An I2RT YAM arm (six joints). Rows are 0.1 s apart.
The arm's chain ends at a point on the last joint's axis. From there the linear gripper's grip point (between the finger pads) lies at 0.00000 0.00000 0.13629 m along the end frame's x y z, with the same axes.
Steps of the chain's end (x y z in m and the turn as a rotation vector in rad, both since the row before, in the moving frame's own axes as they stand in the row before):
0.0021 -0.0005 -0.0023 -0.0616 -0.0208 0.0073
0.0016 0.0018 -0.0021 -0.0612 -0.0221 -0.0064
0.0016 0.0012 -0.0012 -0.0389 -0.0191 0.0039
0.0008 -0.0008 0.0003 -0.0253 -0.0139 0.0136
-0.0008 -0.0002 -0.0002 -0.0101 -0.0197 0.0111
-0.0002 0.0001 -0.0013 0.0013 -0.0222 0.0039
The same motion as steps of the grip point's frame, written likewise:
-0.0008 0.0079 -0.0026 -0.0616 -0.0208 0.0073
-0.0014 0.0101 -0.0024 -0.0612 -0.0221 -0.0064
-0.0010 0.0065 -0.0013 -0.0389 -0.0191 0.0039
-0.0011 0.0026 0.0002 -0.0253 -0.0139 0.0136
-0.0035 0.0012 -0.0002 -0.0101 -0.0197 0.0111
-0.0032 -0.0001 -0.0013 0.0013 -0.0222 0.0039

